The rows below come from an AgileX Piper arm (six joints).
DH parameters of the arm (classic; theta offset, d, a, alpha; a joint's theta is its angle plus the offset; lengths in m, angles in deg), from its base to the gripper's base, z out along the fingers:
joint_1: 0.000 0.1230 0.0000 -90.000
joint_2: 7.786 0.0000 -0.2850 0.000
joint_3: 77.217 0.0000 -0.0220 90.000
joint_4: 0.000 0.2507 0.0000 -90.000
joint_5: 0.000 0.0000 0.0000 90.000
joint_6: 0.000 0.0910 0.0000 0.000
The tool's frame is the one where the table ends.
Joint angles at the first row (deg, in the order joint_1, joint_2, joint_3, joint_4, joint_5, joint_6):
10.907 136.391 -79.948 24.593 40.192 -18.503
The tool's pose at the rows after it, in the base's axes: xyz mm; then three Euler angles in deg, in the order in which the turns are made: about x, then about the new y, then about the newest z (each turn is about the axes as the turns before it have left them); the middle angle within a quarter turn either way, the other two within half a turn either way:
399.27, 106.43, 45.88, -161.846, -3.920, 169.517
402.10, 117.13, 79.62, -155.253, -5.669, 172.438
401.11, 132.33, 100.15, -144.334, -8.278, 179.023
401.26, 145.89, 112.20, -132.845, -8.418, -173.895
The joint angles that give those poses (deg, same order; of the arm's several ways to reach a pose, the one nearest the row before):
10.908 134.136 -82.666 25.774 47.029 -18.502
10.908 131.231 -85.182 31.667 54.563 -17.836
10.908 130.416 -86.701 42.527 61.461 -17.153
10.907 130.469 -86.836 54.409 65.486 -17.016

